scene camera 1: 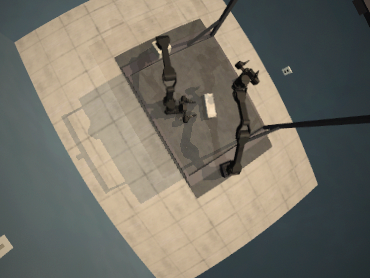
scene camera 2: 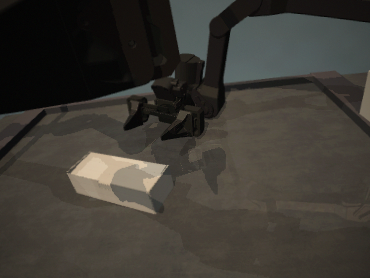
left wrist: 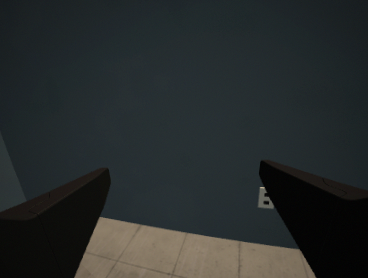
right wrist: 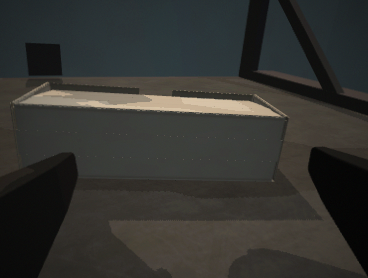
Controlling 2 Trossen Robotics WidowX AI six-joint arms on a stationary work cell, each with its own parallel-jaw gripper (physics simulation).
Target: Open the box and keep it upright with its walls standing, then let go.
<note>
The left gripper (left wrist: 185, 171) is open and holds nothing. The right gripper (scene camera 2: 142, 133) is open, with nothing in its grasp. Also in view: a dark cube (right wrist: 43, 59).
The right gripper also shows in the right wrist view (right wrist: 194, 161).
</note>
